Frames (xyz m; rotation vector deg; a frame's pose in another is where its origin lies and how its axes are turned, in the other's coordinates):
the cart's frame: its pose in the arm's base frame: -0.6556 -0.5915 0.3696 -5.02 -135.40 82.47
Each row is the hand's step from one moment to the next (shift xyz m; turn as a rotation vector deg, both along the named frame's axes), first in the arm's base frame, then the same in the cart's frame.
Working: the arm's base frame: its pose in the cart's frame: -0.5695 0.5125 -0.5738 5.02 135.40 -82.47

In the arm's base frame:
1: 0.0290 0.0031 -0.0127 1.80 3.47 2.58
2: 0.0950 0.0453 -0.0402 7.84 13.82 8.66
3: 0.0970 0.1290 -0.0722 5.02 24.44 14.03
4: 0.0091 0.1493 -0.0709 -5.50 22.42 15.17
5: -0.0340 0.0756 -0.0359 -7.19 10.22 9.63
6: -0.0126 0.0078 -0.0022 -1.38 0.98 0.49
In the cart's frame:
1: -0.0297 0.0085 -0.0074 -0.11 -0.84 -4.61
2: -0.0886 0.0434 -0.0544 -1.52 -2.02 -17.92
3: -0.0791 0.1108 -0.1128 5.16 -1.24 -28.13
4: 0.0078 0.1314 -0.1004 14.77 -1.75 -23.28
5: 0.0398 0.0718 -0.0376 11.84 -2.51 -10.12
6: 0.0130 0.0074 -0.0014 1.66 0.23 -0.56

